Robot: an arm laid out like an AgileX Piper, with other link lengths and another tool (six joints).
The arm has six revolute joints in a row. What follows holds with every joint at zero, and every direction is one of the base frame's.
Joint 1 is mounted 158.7 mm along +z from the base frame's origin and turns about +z.
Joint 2 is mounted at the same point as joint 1 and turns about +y.
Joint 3 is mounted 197.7 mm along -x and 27.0 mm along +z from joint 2 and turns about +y.
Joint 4 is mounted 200.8 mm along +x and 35.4 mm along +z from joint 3 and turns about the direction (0.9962, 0, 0.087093).
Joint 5 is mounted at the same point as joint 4 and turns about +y.
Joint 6 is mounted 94.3 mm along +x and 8.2 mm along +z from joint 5 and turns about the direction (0.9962, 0, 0.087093).
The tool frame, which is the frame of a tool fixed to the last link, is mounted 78.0 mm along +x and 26.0 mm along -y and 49.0 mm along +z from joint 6; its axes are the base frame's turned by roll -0.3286, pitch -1.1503 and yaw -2.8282 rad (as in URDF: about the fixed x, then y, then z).
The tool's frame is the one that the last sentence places.
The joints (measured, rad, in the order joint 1, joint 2, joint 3, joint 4, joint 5, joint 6), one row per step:
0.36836, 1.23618, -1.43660, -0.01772, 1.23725, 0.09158
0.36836, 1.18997, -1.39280, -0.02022, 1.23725, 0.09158
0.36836, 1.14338, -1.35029, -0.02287, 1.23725, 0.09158
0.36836, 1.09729, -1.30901, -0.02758, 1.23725, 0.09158
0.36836, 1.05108, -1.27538, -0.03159, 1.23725, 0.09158
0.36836, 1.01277, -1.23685, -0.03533, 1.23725, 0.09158
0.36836, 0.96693, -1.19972, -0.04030, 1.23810, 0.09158
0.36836, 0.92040, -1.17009, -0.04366, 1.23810, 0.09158
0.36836, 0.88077, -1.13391, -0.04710, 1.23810, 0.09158
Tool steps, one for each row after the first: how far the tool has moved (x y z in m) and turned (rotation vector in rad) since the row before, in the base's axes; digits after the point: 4 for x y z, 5 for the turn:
-0.0082, -0.0036, -0.0012, -0.00137, -0.00311, -0.00071
-0.0081, -0.0036, -0.0011, -0.00090, -0.00472, -0.00076
-0.0078, -0.0038, -0.0011, -0.00247, -0.00611, -0.00138
-0.0074, -0.0035, 0.0010, 0.00096, -0.01311, -0.00121
-0.0064, -0.0031, -0.0029, -0.00340, -0.00108, -0.00115
-0.0073, -0.0036, -0.0011, -0.00157, -0.00903, -0.00157
-0.0070, -0.0032, 0.0012, 0.00312, -0.01691, -0.00108
-0.0061, -0.0029, -0.0028, -0.00178, -0.00439, -0.00114

